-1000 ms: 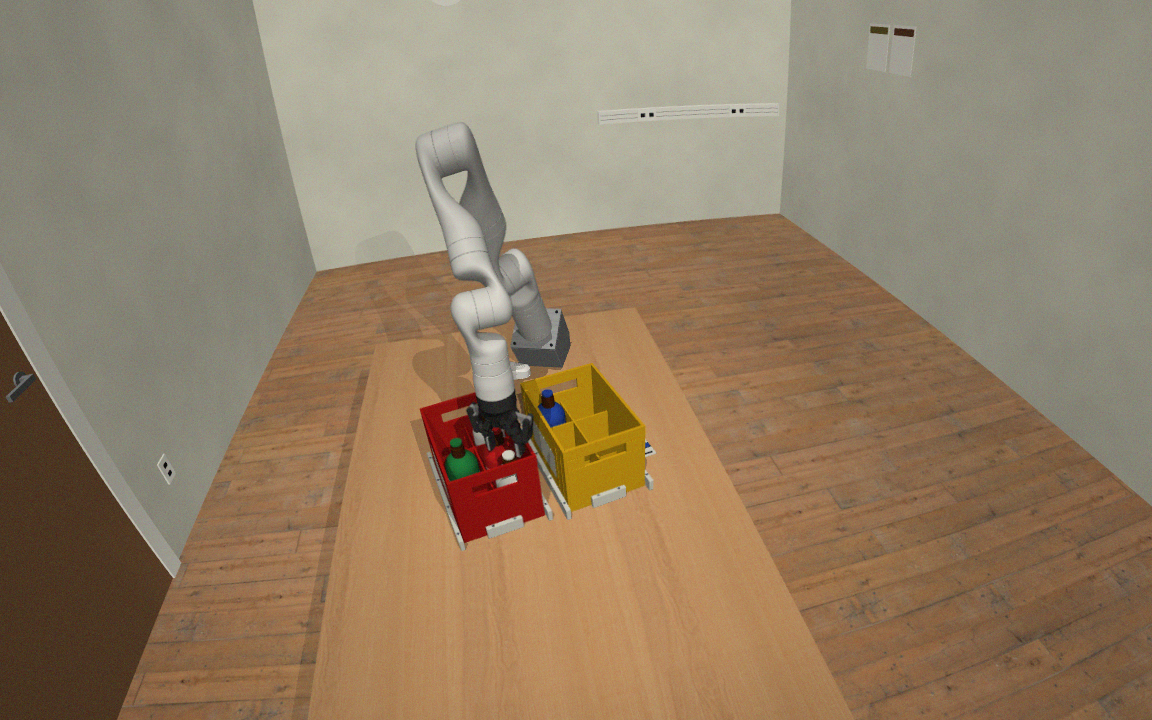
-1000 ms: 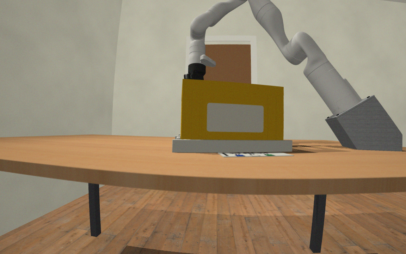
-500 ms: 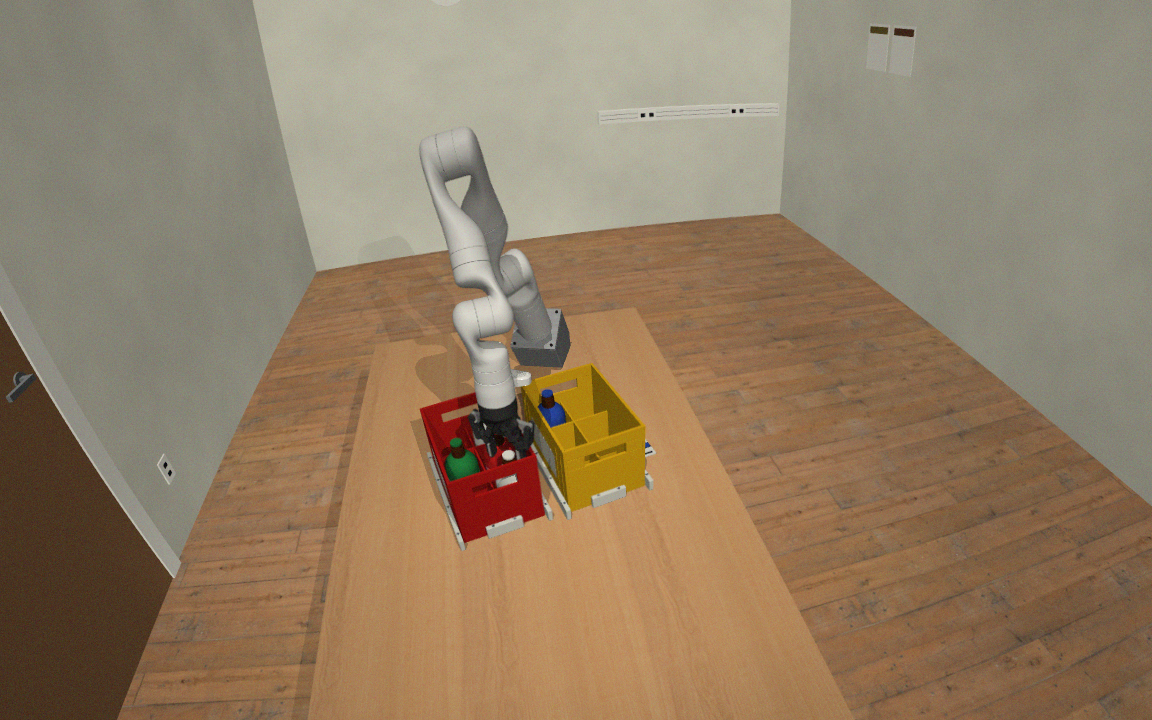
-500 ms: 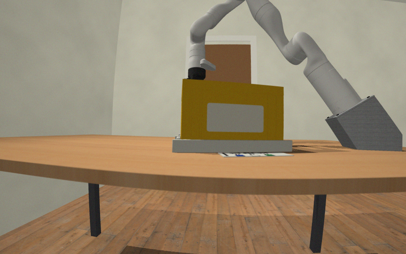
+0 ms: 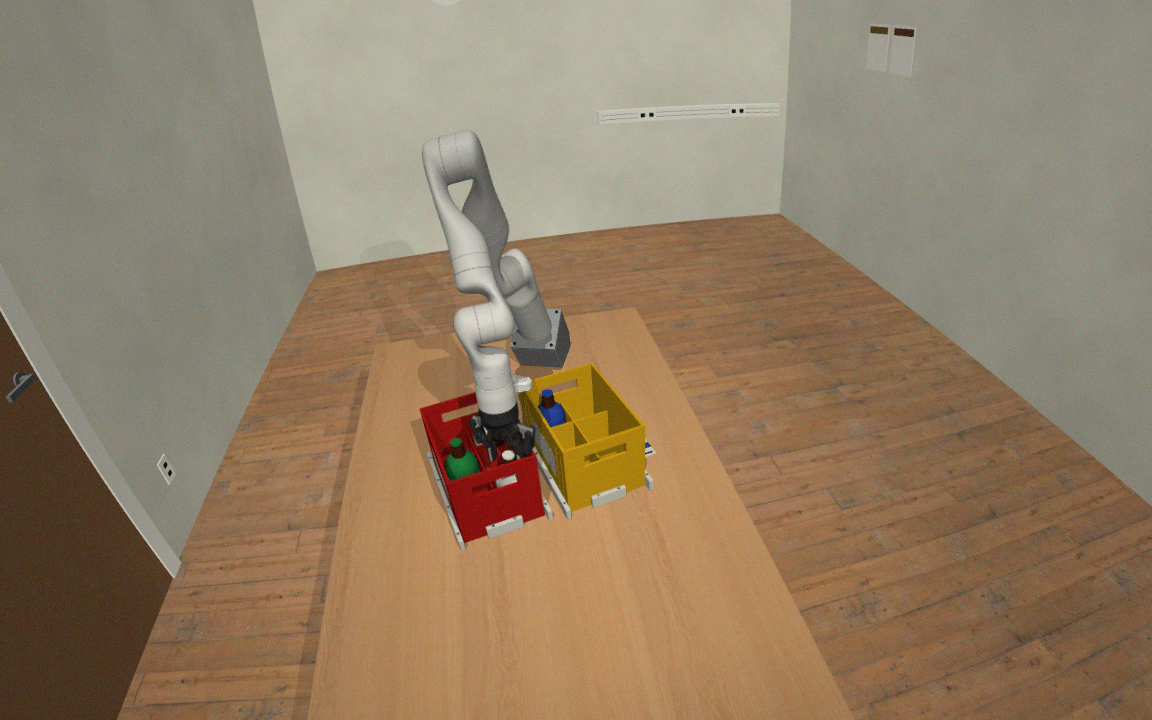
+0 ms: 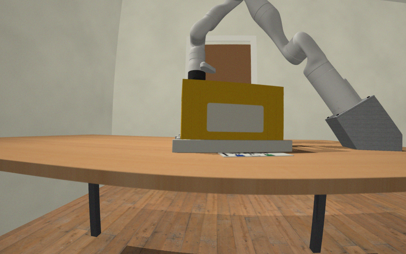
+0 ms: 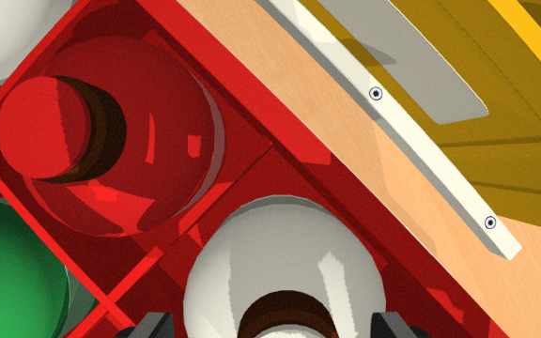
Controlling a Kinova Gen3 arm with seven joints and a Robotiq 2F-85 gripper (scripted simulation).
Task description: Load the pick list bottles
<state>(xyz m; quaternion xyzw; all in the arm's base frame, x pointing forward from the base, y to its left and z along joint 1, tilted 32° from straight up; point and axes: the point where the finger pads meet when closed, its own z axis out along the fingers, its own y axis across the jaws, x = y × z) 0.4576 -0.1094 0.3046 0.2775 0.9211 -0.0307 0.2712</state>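
Now: the red bottle 9 cm behind my hand, 1 cm to the right of it and 7 cm below it. Round my hand: yellow crate: 10 cm behind, 18 cm to the left, 7 cm below; red crate: 8 cm behind, 6 cm to the right, 7 cm below; green bottle: 7 cm behind, 10 cm to the right, 7 cm below.
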